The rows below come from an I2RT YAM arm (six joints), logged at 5 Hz.
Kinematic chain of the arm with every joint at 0, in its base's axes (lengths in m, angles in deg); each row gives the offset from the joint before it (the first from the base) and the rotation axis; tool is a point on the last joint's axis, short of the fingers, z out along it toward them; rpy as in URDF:
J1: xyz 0 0 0.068 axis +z
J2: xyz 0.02 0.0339 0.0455 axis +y
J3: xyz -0.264 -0.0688 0 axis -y
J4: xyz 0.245 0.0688 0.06 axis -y
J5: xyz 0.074 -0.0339 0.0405 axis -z
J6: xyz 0.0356 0 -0.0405 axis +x
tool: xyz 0 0 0 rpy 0 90 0
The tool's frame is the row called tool.
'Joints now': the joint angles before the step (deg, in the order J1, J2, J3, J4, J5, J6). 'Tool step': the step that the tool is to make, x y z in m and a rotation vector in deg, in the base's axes. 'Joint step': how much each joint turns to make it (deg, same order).
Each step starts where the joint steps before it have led.
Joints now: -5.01 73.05 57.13 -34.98 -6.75 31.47
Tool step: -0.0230 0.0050 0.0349 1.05 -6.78 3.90
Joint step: 0.16 -7.12 1.50 -2.21 -3.72 -1.68
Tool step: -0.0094 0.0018 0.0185 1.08 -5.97 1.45
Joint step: -0.08 -3.44 0.43 2.03 -2.20 0.17
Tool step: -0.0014 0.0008 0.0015 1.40 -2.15 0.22
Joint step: 0.00 -0.97 -0.96 2.27 -1.14 1.15
